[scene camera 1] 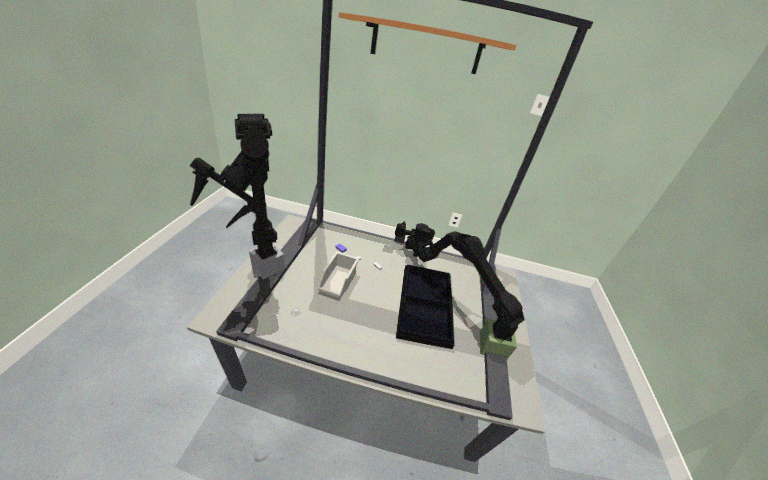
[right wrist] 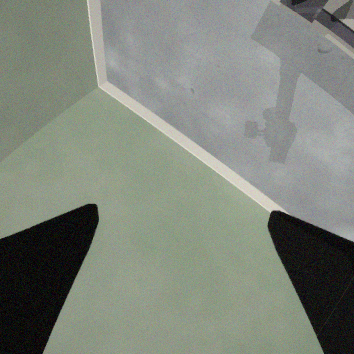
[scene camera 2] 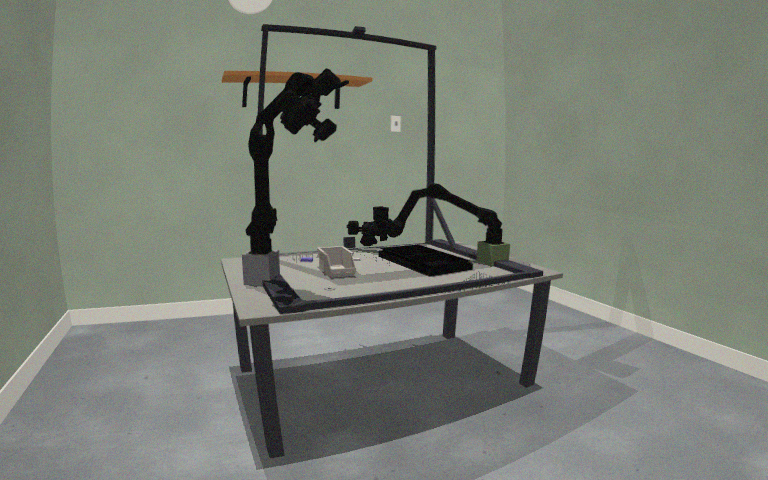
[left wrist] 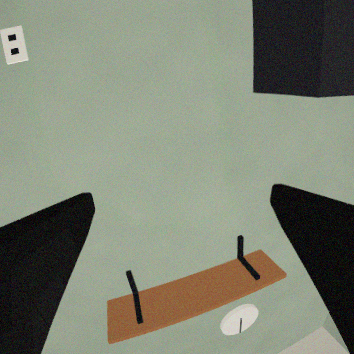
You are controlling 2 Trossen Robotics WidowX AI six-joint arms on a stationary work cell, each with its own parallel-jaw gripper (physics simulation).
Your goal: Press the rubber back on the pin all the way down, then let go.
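Frame: origin at the left arm's base, x ahead, y left, z up, level; centimetres.
Where they show: left gripper, fingertip midpoint: (scene camera 1: 412,223) (left wrist: 182,197); right gripper, fingertip midpoint: (scene camera 1: 208,216) (right wrist: 185,215) (scene camera 2: 303,131); left arm's base, origin of the base link: (scene camera 1: 502,332) (scene camera 2: 493,242); right arm's base, origin of the base link: (scene camera 1: 266,252) (scene camera 2: 260,252).
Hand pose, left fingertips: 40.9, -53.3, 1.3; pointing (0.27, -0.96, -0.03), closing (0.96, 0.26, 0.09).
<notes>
Things, the pixels of their top centre, and the offset from my left fingertips, as dx, dy, dz. "*": a spot on its surface instead.
- tiny pale round thing, surface spot: (scene camera 2: 329,288) (scene camera 1: 294,312) * +33.7, +62.3, -9.6
- small white piece, middle of its top: (scene camera 2: 355,258) (scene camera 1: 377,265) +10.5, +26.6, -9.1
- pale open bin, surface spot: (scene camera 2: 336,263) * +21.1, +33.6, -8.9
- small blue block, middle of its top: (scene camera 2: 306,258) (scene camera 1: 341,247) +29.8, +21.3, -8.7
- black tray, middle of its top: (scene camera 2: 423,253) (scene camera 1: 428,298) -13.4, +41.5, -6.2
A tiny pale round thing (scene camera 1: 295,311) (scene camera 2: 329,288) lies on the near left of the table, and a small white piece (scene camera 1: 377,265) (scene camera 2: 355,258) lies farther back. Both are too small to tell which is the pin or its rubber back, or how far the back is pressed on. My left gripper (left wrist: 182,197) is open and empty, low over the back of the table, facing the back wall. My right gripper (scene camera 1: 210,215) (right wrist: 185,215) is open and empty, high at the left of scene camera 1, well away from the tabletop. Neither wrist view shows the pin.
A pale open bin (scene camera 1: 338,277) (scene camera 2: 336,263) stands left of the middle. A small blue block (scene camera 1: 340,247) (scene camera 2: 306,258) lies behind it. A black tray (scene camera 1: 425,305) (scene camera 2: 424,259) lies at the right. A dark frame (scene camera 1: 323,113) (scene camera 2: 431,141) rises from the table's back.
</notes>
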